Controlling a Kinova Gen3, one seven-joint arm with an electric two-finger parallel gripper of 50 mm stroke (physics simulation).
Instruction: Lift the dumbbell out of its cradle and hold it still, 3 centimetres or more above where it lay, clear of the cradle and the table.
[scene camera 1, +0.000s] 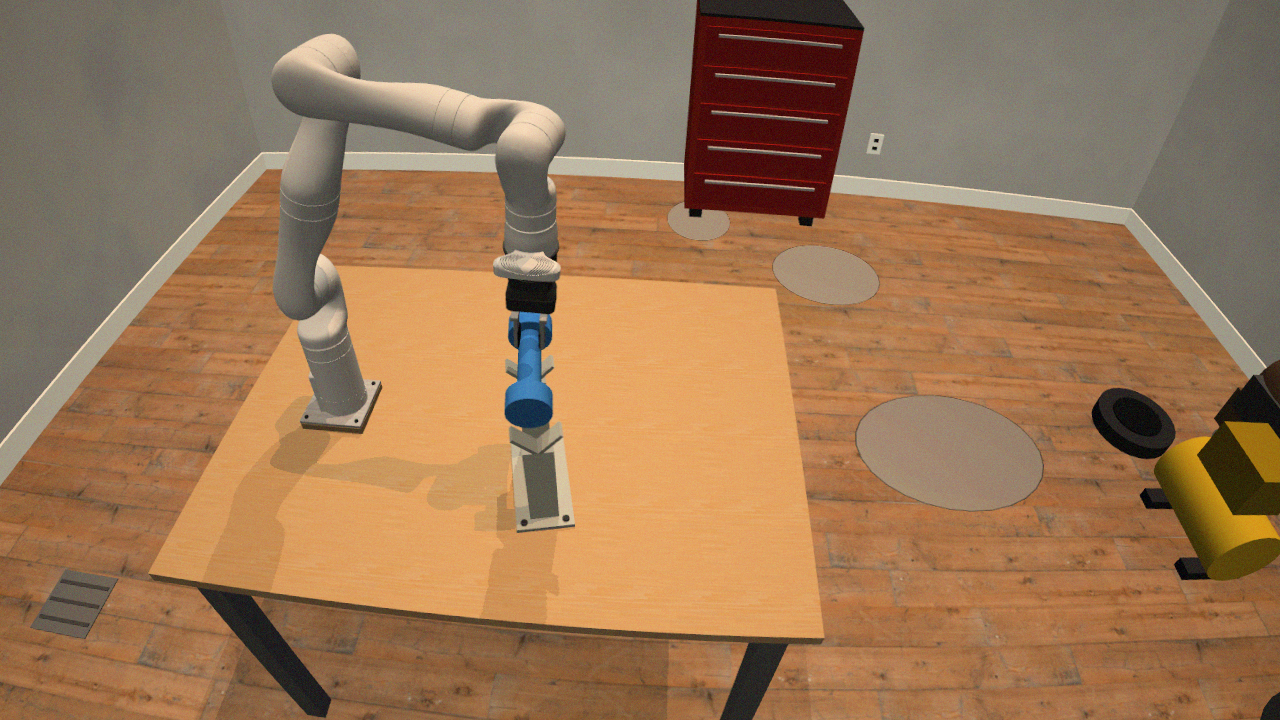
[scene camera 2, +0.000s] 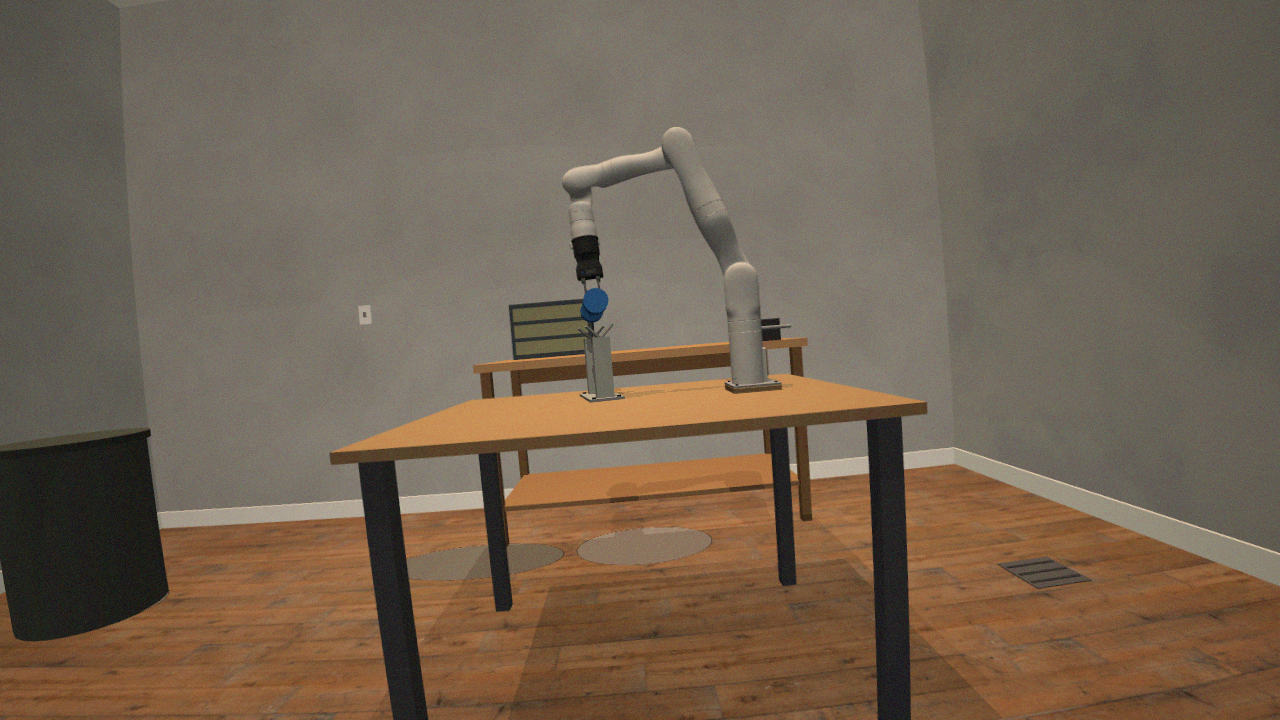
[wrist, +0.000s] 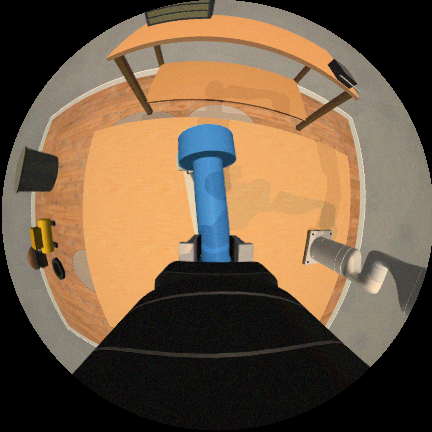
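Seen in the pictures: gripper, fingertip midpoint: (scene camera 1: 529, 343) (scene camera 2: 594, 301) (wrist: 214, 243); arm's base at its link origin: (scene camera 1: 345, 399) (scene camera 2: 748, 382) (wrist: 317, 247).
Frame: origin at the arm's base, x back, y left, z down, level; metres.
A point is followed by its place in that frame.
Note:
The blue dumbbell (scene camera 1: 529, 362) {x -0.392, y -0.216, z -0.272 m} (scene camera 2: 595, 300) {x -0.395, y -0.109, z -0.264 m} (wrist: 212, 200) {x -0.390, y -0.214, z -0.272 m} hangs above its cradle. My gripper (scene camera 1: 529, 329) {x -0.393, y -0.165, z -0.266 m} (scene camera 2: 591, 285) {x -0.393, y -0.165, z -0.266 m} (wrist: 214, 243) {x -0.393, y -0.165, z -0.266 m} is shut on the dumbbell at one end of its bar, beside the head. The dumbbell looks tilted, its free head lower. The pale cradle (scene camera 1: 540, 483) {x -0.395, y -0.302, z -0.084 m} (scene camera 2: 599, 367) {x -0.399, y -0.118, z -0.074 m} stands on the table (scene camera 1: 671, 492) {x -0.624, y -0.262, z 0.022 m} (scene camera 2: 501, 420) {x -0.668, y 0.098, z 0.022 m} (wrist: 140, 200) {x -0.593, y -0.245, z 0.022 m}. Its V-shaped rests show beneath the dumbbell, with a small gap between them and the blue head in the second scene view. The dumbbell hides most of the cradle in the wrist view.
The arm's base (scene camera 1: 340, 411) {x -0.002, y -0.046, z -0.014 m} is bolted to the table, to one side of the cradle. A wooden bench (scene camera 2: 671, 351) (wrist: 225, 30) stands beyond the table. A red drawer cabinet (scene camera 1: 769, 116), a dark bin (scene camera 2: 80, 537) (wrist: 37, 170) and a yellow machine (scene camera 1: 1208, 519) stand away from it.

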